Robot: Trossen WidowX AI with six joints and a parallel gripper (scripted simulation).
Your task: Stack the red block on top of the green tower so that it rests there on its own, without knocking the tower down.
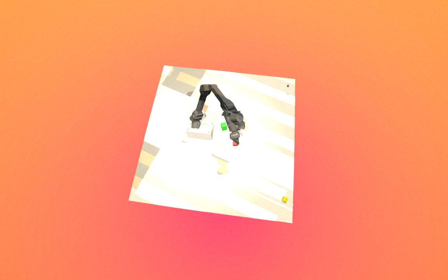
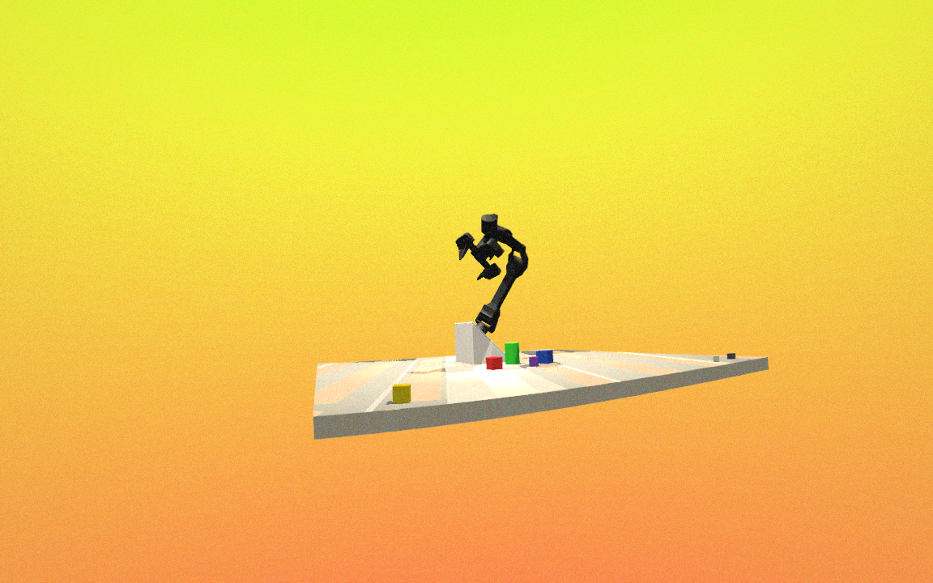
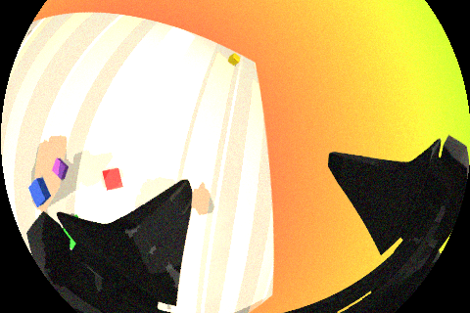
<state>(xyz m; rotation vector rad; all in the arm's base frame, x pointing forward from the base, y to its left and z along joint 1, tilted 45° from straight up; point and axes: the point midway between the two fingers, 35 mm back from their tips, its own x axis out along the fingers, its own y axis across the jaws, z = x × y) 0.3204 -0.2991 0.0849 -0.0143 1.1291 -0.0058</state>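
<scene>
Right now the red block is 32 cm below my gripper tip, 8 cm to the left of it and 1 cm behind it. The rest, counted from my gripper tip: blue block 31 cm to the left, 31 cm below, 4 cm behind; then yellow block 41 cm ahead, 35 cm to the right, 32 cm below; then purple block 32 cm below, 23 cm to the left, 2 cm ahead.
</scene>
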